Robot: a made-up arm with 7 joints.
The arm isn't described. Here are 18 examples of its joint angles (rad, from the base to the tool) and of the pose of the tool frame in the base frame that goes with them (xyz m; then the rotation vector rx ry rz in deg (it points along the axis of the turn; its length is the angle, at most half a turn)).
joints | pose
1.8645 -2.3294 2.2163 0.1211 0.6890 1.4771 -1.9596 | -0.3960 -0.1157 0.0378 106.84 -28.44 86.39
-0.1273 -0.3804 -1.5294 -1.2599 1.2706 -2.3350 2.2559 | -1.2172 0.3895 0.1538 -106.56 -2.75 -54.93
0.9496 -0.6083 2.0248 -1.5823 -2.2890 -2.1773 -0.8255 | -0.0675 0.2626 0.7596 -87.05 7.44 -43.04
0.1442 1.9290 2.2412 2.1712 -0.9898 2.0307 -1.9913 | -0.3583 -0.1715 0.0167 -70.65 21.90 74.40
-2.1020 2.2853 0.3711 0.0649 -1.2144 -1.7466 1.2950 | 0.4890 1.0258 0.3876 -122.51 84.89 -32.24
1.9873 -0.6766 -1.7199 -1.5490 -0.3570 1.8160 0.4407 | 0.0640 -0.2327 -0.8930 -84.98 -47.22 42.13
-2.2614 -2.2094 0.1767 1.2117 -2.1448 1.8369 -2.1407 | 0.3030 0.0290 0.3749 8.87 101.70 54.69
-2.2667 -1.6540 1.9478 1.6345 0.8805 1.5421 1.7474 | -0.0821 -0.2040 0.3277 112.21 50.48 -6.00
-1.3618 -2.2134 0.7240 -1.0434 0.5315 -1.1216 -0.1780 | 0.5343 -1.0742 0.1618 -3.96 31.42 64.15
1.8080 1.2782 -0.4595 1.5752 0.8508 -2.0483 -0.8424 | 0.0228 0.2436 0.4363 0.74 78.19 -63.76
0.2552 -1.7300 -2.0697 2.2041 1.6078 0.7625 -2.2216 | -0.4798 -0.1921 0.1822 -163.60 35.85 56.54
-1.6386 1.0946 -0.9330 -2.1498 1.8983 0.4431 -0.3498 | -0.6314 1.1349 0.7046 91.47 -49.30 -30.06
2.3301 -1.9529 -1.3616 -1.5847 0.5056 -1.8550 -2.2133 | 0.7249 0.0988 -1.0335 89.13 -80.29 9.00
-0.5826 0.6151 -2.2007 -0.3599 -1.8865 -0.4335 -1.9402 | 0.1959 -0.1552 0.5973 -125.48 116.02 41.98
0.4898 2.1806 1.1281 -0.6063 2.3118 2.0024 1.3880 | -0.3174 0.5295 0.5301 56.95 34.50 14.92
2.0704 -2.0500 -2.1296 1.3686 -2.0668 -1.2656 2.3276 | -0.4207 -0.1765 -0.1652 -58.95 -74.63 2.10
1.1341 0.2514 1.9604 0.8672 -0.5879 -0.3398 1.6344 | 0.7767 -0.0905 -0.2277 21.78 130.25 48.58
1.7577 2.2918 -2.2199 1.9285 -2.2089 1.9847 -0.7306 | -0.1726 0.1657 -0.4088 14.64 -19.46 54.82
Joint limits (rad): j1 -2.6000..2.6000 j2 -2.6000..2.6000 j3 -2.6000..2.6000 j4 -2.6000..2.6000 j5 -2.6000..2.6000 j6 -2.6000..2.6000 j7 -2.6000..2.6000
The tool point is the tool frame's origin. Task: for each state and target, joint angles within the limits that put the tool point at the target. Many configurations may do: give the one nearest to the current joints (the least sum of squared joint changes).
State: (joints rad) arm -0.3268 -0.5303 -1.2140 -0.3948 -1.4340 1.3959 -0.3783
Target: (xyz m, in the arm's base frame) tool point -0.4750 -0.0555 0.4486
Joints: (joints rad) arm -0.1034 -0.1924 -1.0289 -0.3500 -1.1897 1.6237 -0.1820
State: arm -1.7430 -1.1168 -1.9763 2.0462 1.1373 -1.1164 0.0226
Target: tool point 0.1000 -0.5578 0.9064
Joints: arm -2.0629 -1.2683 -2.2932 2.3237 1.2498 -1.2517 -0.0747
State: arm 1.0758 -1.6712 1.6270 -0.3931 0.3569 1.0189 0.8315
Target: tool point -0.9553 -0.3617 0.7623
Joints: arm 1.2438 -2.5451 0.9151 -0.7650 0.1369 0.3871 0.4307
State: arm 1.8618 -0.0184 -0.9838 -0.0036 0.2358 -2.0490 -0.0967
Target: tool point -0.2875 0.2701 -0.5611
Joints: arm 1.8015 0.3239 -1.0764 -0.0819 0.3891 -1.8678 -0.2603
